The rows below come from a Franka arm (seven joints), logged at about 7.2 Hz.
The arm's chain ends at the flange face. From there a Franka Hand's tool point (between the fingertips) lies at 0.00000 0.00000 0.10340 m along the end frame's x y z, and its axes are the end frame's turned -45 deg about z.
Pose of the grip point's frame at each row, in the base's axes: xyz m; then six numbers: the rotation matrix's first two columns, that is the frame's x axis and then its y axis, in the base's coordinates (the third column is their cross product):
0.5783, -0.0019, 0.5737, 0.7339, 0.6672, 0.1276, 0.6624, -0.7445, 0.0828
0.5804, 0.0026, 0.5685, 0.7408, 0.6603, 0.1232, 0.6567, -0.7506, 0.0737
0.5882, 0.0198, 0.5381, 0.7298, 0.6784, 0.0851, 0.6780, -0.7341, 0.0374
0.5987, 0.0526, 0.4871, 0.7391, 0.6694, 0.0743, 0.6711, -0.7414, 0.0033
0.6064, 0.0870, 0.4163, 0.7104, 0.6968, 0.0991, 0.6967, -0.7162, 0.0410
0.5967, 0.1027, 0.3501, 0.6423, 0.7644, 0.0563, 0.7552, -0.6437, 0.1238
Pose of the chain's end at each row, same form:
0.5628, -0.0044, 0.6759, 0.9873, -0.0547, 0.1488, -0.0506, -0.9982, -0.0317
0.5658, -0.0001, 0.6708, 0.9882, -0.0639, 0.1392, -0.0595, -0.9977, -0.0350
0.5791, 0.0167, 0.6411, 0.9955, -0.0394, 0.0866, -0.0366, -0.9988, -0.0337
0.5928, 0.0477, 0.5902, 0.9972, -0.0509, 0.0549, -0.0481, -0.9976, -0.0502
0.5961, 0.0829, 0.5191, 0.9950, -0.0137, 0.0991, -0.0097, -0.9991, -0.0411
0.5832, 0.1065, 0.4525, 0.9882, 0.0853, 0.1273, 0.0798, -0.9957, 0.0477

